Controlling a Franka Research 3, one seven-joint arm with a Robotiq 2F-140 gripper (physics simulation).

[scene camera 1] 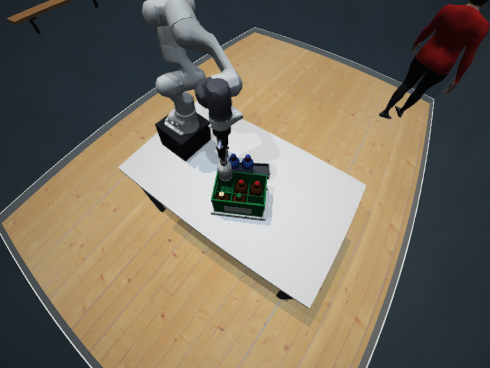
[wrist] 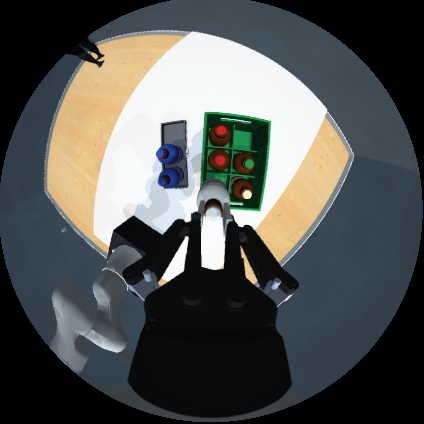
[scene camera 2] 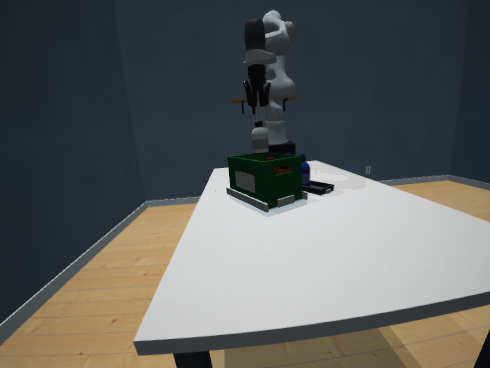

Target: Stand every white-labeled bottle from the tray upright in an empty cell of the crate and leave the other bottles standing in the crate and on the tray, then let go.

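My gripper (scene camera 1: 223,159) (scene camera 2: 258,120) (wrist: 213,208) is shut on the neck of the white-labeled bottle (scene camera 1: 225,171) (scene camera 2: 260,140) (wrist: 213,191). It holds the bottle upright, its base about at rim height over the robot-side corner of the green crate (scene camera 1: 258,208) (scene camera 2: 286,189) (wrist: 266,165). Two red-capped bottles (wrist: 220,135) (wrist: 218,160), a green-capped bottle (wrist: 244,163) and a cream-capped bottle (wrist: 242,188) stand in crate cells. One far cell is empty; the cell near the held bottle looks empty but is partly hidden. Two blue bottles (scene camera 1: 234,162) (scene camera 1: 247,162) (wrist: 171,154) (wrist: 171,178) stand on the tray (scene camera 1: 262,169) (scene camera 2: 320,188) (wrist: 174,131).
The crate and tray are on a white table (scene camera 1: 310,220) (scene camera 2: 300,260) (wrist: 240,75), with the tray beside the crate. The arm's black base (scene camera 1: 184,140) is at the table's edge. A person in a red top (scene camera 1: 447,42) stands on the floor beyond the table.
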